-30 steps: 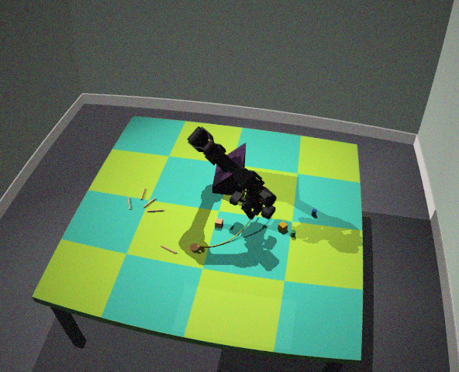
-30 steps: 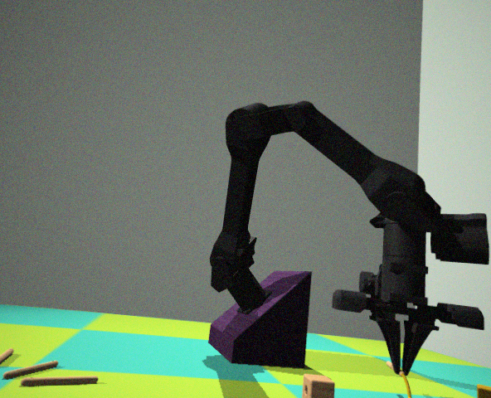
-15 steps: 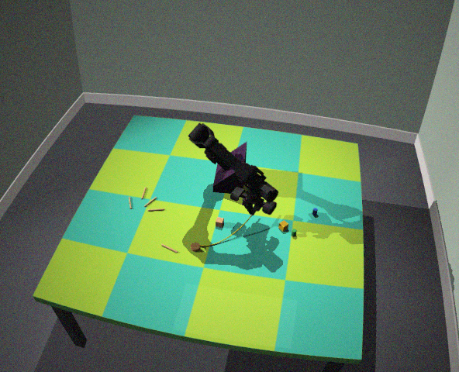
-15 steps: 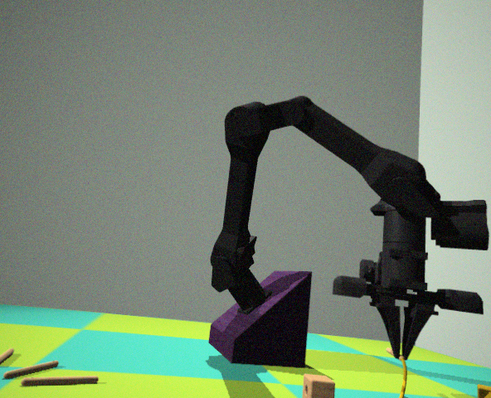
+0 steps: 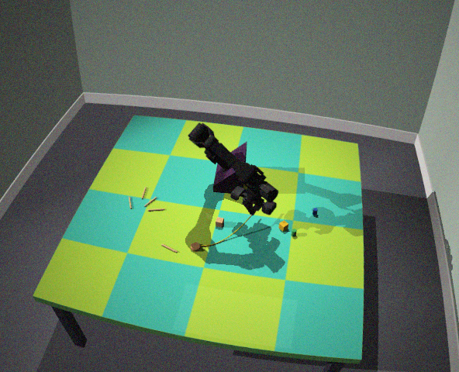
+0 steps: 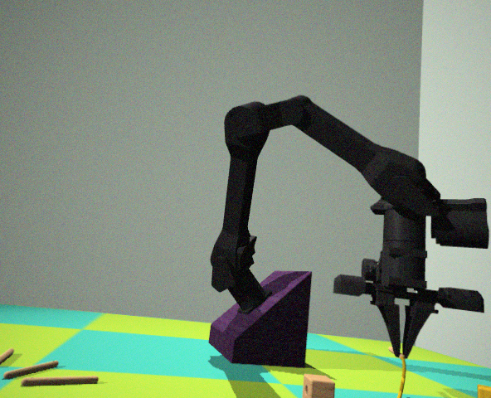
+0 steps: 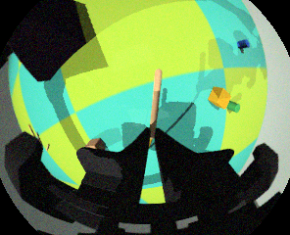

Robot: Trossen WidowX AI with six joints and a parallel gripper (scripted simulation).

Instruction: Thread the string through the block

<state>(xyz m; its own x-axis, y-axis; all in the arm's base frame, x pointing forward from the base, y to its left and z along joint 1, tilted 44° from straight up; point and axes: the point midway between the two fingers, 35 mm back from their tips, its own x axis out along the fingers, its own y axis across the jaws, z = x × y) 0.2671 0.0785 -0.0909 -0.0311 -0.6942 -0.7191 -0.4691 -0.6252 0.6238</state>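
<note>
Now: the thin wooden stick 1 cm behind my gripper tip and 1 cm to the left of it. Also, from my gripper tip: green piece 5 cm ahead, 18 cm to the left, 4 cm below; orange cube 2 cm ahead, 14 cm to the left, 4 cm below; wooden block 2 cm ahead, 13 cm to the right, 4 cm below.
</note>
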